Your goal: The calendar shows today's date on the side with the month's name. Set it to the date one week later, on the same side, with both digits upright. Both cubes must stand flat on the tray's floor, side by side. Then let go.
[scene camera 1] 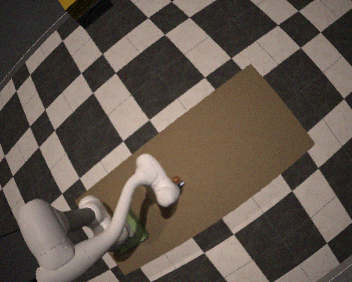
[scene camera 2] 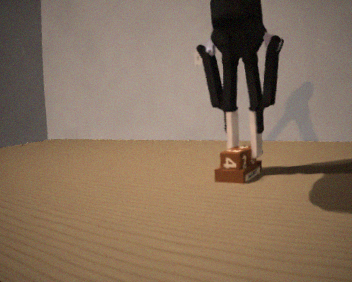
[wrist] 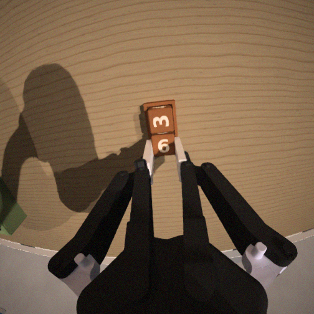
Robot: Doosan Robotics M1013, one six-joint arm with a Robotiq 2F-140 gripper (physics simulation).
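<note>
The brown calendar tray (scene camera 2: 227,175) (wrist: 160,103) stands flat; its pale month label (scene camera 2: 252,173) is too blurred to read. One cube (scene camera 2: 235,158) (wrist: 161,120) shows a 2 on the label side, a sideways 4 on its end and a sideways 3 on top. The other cube (wrist: 163,145) is beside it in the tray, with a 6 on top in the wrist view; its label-side face is hidden by a finger. My gripper (scene camera 2: 245,151) (wrist: 163,146) is shut on this second cube, with a pale finger against each of two opposite sides. The calendar (scene camera 1: 176,179) looks tiny beside the wrist in scene camera 1.
The calendar stands on a brown wooden table (scene camera 1: 225,130) (scene camera 2: 125,215) (wrist: 240,75). A green block-like part (scene camera 1: 135,230) (wrist: 11,212) lies near the arm's base, left in the wrist view. The arm's shadow falls across the table. A grey wall (scene camera 2: 125,75) stands behind.
</note>
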